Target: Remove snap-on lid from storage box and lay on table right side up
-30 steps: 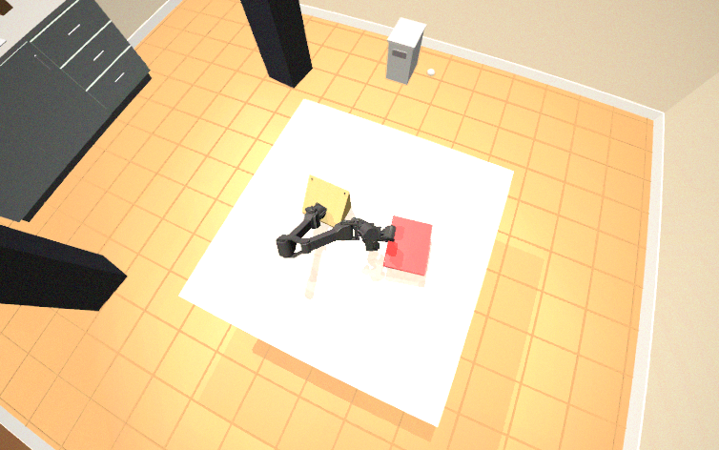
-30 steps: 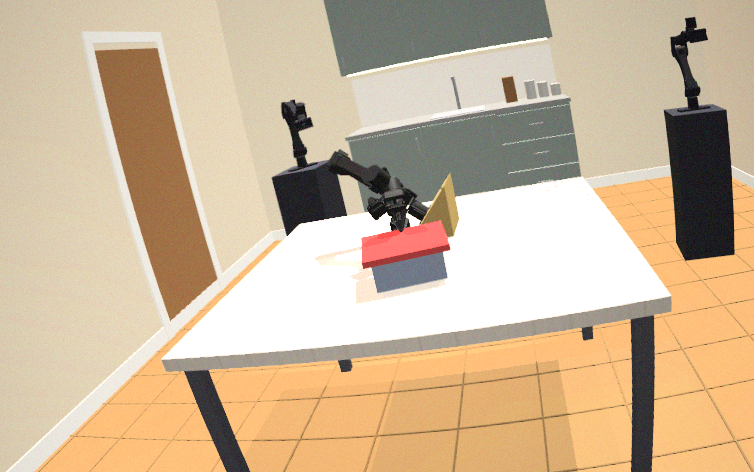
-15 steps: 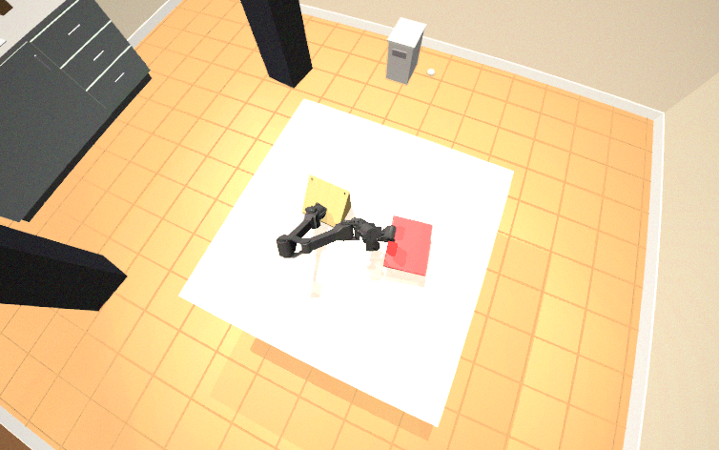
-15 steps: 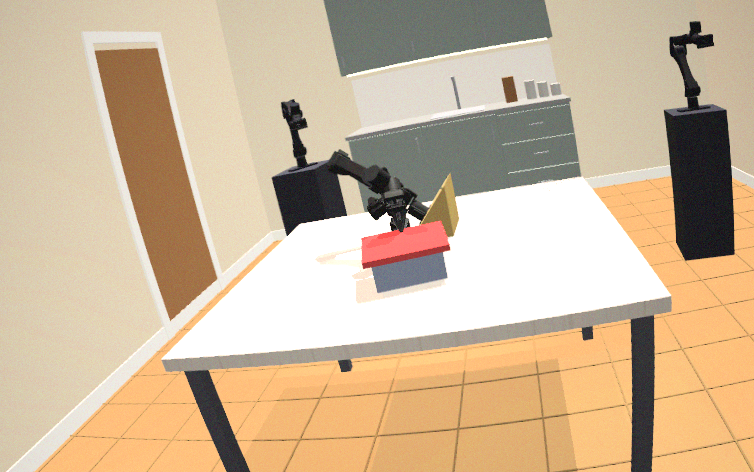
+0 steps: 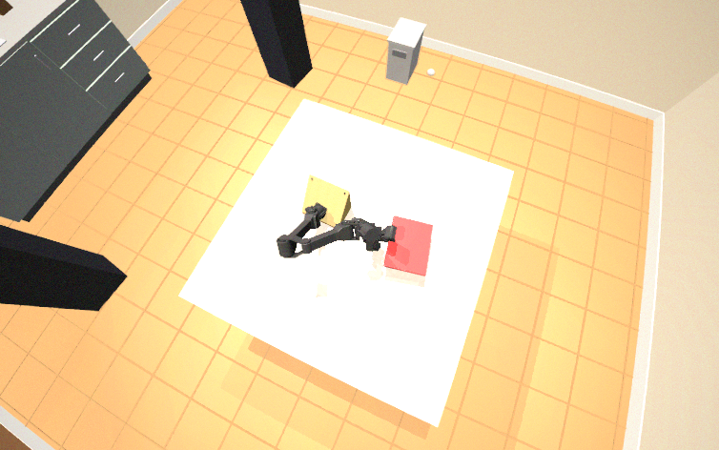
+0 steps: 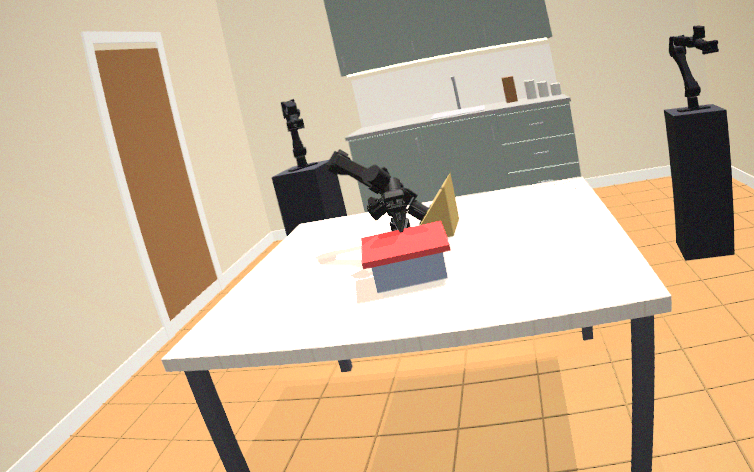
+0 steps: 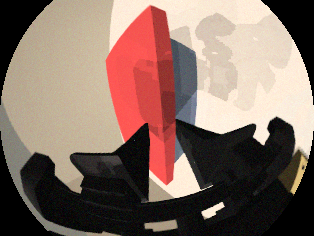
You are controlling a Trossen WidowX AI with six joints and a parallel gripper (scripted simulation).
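Right now the red lid is 7 cm ahead of my gripper tip and 3 cm to the left of it. Round my gripper tip: blue-grey storage box 7 cm ahead, 6 cm below, 2 cm to the left.
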